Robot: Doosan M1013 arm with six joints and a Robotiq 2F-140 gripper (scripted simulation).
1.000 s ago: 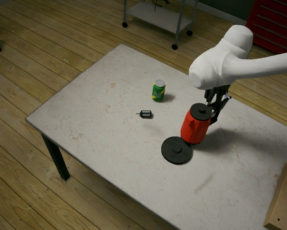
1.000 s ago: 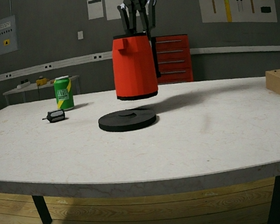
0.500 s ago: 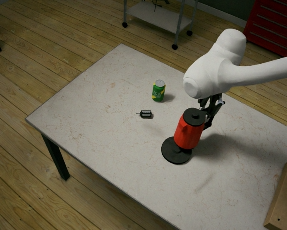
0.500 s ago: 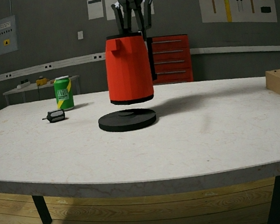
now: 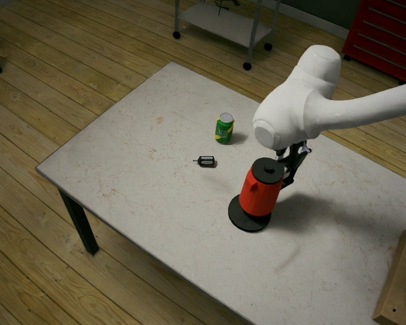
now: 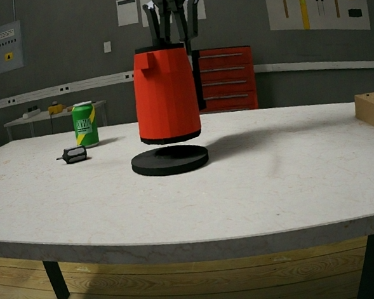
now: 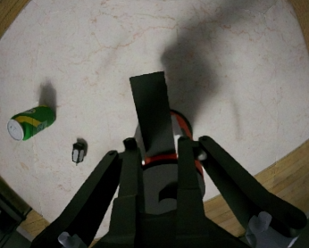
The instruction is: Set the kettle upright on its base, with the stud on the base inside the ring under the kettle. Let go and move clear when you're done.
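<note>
Right now the red kettle is 60 mm below my hand, 30 mm to the left of it and 20 mm ahead of it. From my hand the other things lie so: black round base 190 mm below, 80 mm to the left, 40 mm ahead; then black tool 280 mm ahead, 180 mm below, 30 mm to the right.
</note>
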